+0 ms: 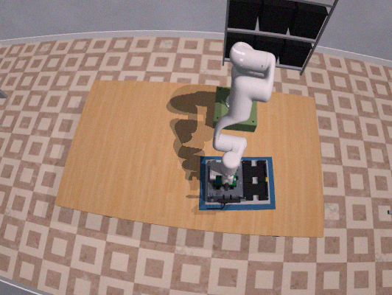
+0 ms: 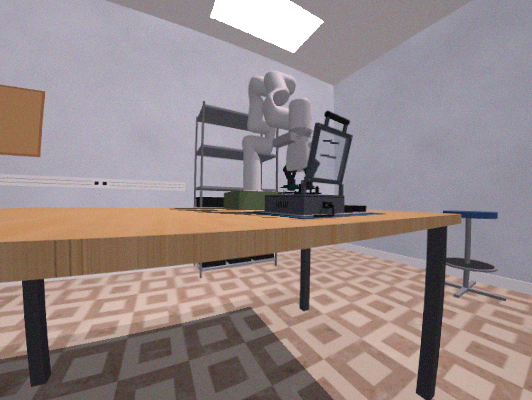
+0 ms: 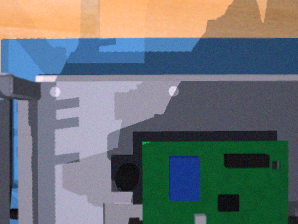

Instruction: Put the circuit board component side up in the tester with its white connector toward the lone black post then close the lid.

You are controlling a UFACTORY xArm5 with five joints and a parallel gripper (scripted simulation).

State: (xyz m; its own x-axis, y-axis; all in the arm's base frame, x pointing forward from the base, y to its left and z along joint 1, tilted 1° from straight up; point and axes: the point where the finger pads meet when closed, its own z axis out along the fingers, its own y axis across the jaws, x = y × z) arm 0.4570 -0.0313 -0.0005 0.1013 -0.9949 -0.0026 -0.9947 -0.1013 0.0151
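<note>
Now: the green circuit board right at my hand. Also, from my hand: tester lid 12 cm ahead, 9 cm above, 1 cm to the left; tester 4 cm to the left, 3 cm ahead, 2 cm above.
</note>
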